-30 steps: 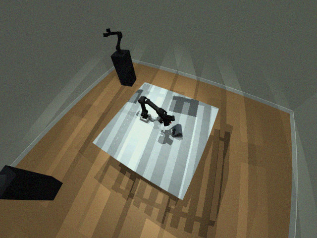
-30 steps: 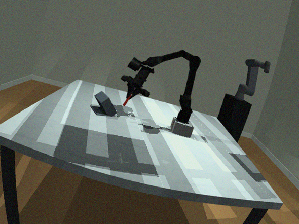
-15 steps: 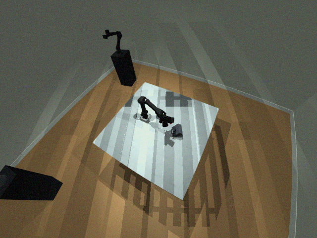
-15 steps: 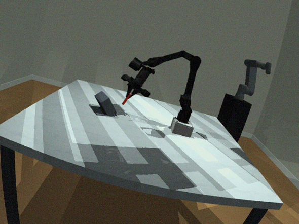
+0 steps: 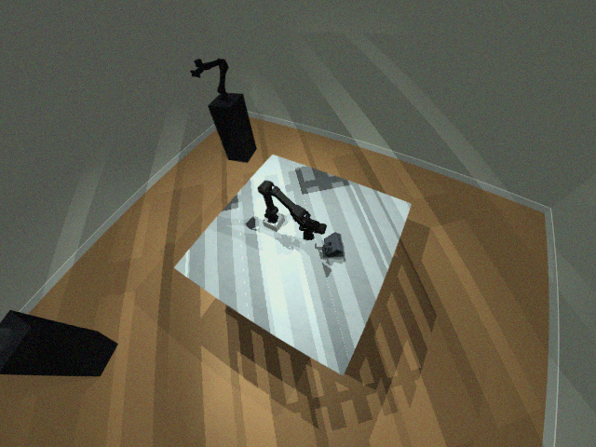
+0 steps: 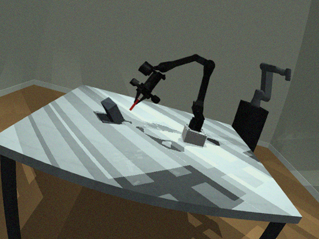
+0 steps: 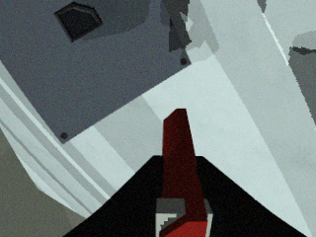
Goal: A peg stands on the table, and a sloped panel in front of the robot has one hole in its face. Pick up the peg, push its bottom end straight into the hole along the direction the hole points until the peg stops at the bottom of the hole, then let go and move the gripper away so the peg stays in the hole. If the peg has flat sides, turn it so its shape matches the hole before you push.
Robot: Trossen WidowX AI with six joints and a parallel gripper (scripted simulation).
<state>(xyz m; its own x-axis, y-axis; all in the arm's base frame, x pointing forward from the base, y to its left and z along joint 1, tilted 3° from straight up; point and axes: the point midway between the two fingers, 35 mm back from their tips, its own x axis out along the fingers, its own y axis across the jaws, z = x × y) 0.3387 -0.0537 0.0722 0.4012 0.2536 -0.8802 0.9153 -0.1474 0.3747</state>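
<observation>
The grey sloped panel is 110 mm ahead of my gripper tip, 80 mm below it and 30 mm to the right of it. Round my gripper tip: red square-sided peg: 10 mm behind, 10 mm above.
</observation>
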